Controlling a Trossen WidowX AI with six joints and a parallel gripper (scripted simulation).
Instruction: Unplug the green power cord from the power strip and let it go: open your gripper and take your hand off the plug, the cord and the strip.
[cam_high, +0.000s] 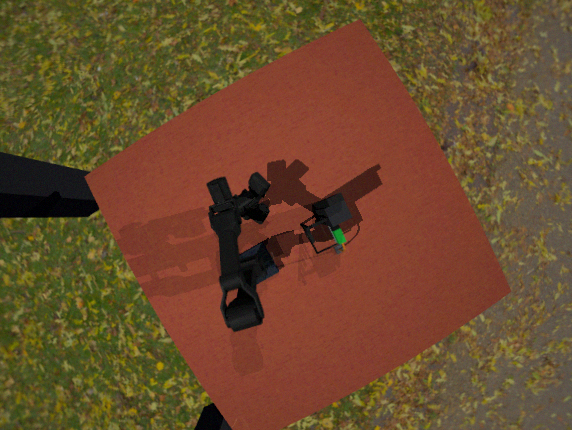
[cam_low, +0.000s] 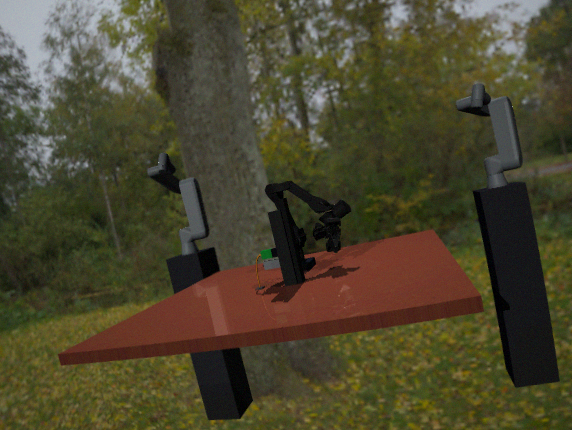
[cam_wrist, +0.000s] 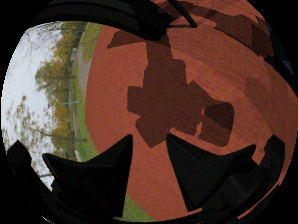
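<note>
Right now the green plug is 230 mm to the right of my gripper tip, 120 mm ahead of it and 60 mm above it.
</note>
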